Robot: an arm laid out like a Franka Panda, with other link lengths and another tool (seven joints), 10 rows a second.
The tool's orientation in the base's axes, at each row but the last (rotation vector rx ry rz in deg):
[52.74, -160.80, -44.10]
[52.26, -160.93, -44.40]
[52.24, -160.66, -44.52]
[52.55, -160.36, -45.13]
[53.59, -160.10, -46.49]
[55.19, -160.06, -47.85]
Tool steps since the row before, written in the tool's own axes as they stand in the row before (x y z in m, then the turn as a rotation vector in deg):
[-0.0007, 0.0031, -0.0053, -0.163, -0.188, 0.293]
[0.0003, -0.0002, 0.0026, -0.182, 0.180, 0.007]
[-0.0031, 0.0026, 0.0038, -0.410, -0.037, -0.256]
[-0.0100, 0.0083, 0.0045, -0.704, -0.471, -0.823]
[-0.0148, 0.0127, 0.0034, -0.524, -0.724, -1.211]
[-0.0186, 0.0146, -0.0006, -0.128, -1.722, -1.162]
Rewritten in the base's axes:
[0.0002, 0.0002, 0.0062, 0.164, 0.092, -0.335]
[-0.0007, 0.0008, -0.0024, 0.053, 0.232, 0.095]
[0.0003, 0.0052, -0.0018, 0.415, 0.096, 0.231]
[0.0027, 0.0135, 0.0010, 1.020, -0.285, 0.523]
[0.0044, 0.0187, 0.0048, 1.103, -0.737, 0.711]
[0.0070, 0.0203, 0.0100, 1.324, -1.602, 0.112]

